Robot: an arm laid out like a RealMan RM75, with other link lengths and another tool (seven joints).
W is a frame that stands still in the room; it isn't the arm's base.
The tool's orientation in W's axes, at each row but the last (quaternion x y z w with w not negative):
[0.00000, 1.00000, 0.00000, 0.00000]
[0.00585, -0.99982, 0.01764, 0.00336]
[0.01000, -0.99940, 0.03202, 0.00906]
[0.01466, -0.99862, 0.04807, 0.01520]
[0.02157, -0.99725, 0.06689, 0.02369]
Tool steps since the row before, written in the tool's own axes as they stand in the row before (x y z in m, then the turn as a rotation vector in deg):
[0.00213, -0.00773, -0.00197, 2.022, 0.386, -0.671]
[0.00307, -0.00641, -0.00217, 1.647, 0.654, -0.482]
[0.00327, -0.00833, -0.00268, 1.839, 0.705, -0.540]
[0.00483, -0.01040, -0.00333, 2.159, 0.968, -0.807]
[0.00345, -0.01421, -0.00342, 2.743, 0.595, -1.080]
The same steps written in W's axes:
[-0.00213, -0.00773, 0.00197, -2.022, 0.386, 0.671]
[-0.00298, -0.00636, 0.00242, -1.651, 0.651, 0.470]
[-0.00305, -0.00820, 0.00327, -1.843, 0.702, 0.528]
[-0.00441, -0.01016, 0.00446, -2.163, 0.981, 0.779]
[-0.00263, -0.01375, 0.00544, -2.717, 0.625, 1.128]

